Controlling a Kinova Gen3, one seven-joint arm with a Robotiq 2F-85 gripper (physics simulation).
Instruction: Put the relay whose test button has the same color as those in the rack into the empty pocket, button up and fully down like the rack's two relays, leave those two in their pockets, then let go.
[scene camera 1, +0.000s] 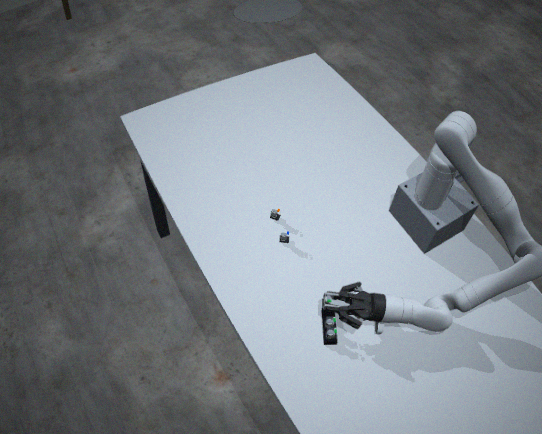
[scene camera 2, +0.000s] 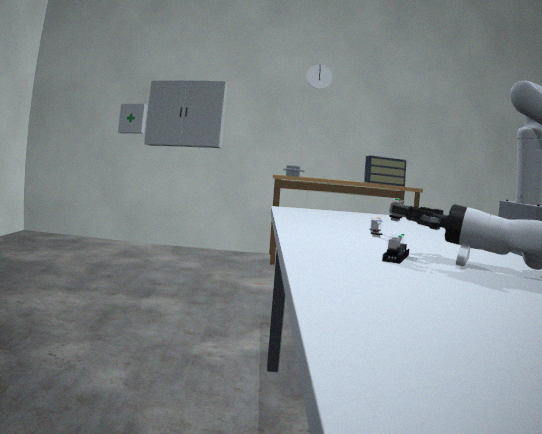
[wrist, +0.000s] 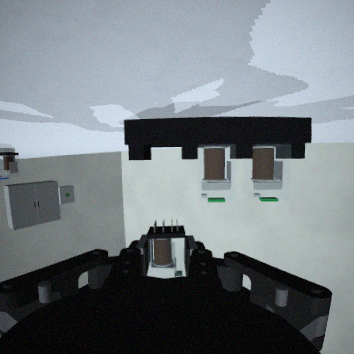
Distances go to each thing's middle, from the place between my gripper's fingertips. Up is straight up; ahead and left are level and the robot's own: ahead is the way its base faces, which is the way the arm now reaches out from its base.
Now: the black rack (wrist: 140, 134) 1 cm behind my hand, 4 cm to the left of it and 8 cm below it.
